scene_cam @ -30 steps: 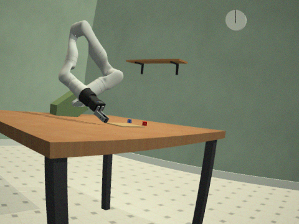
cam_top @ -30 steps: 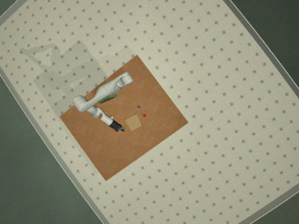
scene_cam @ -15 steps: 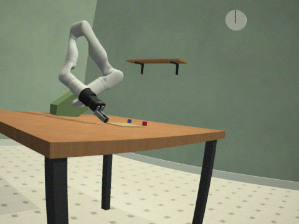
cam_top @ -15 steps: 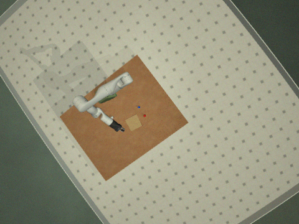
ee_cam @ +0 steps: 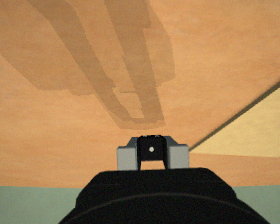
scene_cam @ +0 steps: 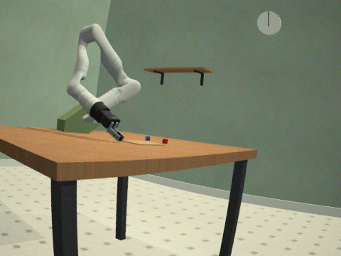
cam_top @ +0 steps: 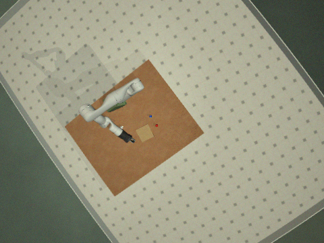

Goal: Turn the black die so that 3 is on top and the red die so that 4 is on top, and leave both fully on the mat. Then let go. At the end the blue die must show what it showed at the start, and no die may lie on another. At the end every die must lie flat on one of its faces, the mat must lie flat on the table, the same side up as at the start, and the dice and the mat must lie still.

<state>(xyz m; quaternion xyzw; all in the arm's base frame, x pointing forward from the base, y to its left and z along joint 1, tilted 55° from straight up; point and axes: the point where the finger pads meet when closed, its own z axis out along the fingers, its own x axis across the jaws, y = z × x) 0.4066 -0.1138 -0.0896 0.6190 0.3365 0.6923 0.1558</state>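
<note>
Right now my hand is 14 cm to the right of the tan mat and 2 cm above it. From my hand the other things lie so: blue die (10 cm behind, 28 cm to the left, 2 cm below); then black die (1 cm ahead, 1 cm below); then red die (1 cm ahead, 28 cm to the left, 2 cm below).
</note>
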